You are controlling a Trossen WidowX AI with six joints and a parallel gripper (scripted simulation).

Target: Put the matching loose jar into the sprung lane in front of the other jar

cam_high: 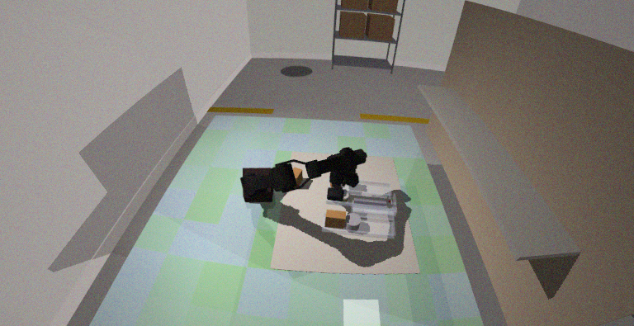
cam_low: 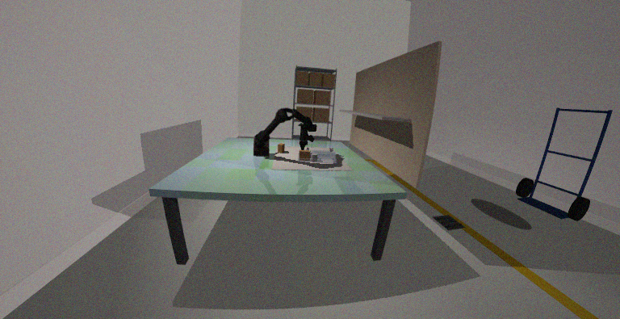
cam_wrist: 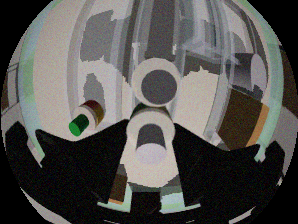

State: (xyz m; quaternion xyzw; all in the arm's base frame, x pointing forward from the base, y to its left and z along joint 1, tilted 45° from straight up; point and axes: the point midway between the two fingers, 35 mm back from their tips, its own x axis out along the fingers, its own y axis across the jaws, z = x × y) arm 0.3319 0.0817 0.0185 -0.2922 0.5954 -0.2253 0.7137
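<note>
Right now the brown box is 130 mm to the right of my gripper tip and 20 mm ahead of it. From my gripper tip the other things lie so: clear lane rack: 140 mm ahead, 20 mm to the right, 20 mm below; grey can: 130 mm to the right, 80 mm ahead, 10 mm below; red part: 230 mm ahead, 30 mm to the right, 30 mm above.
</note>
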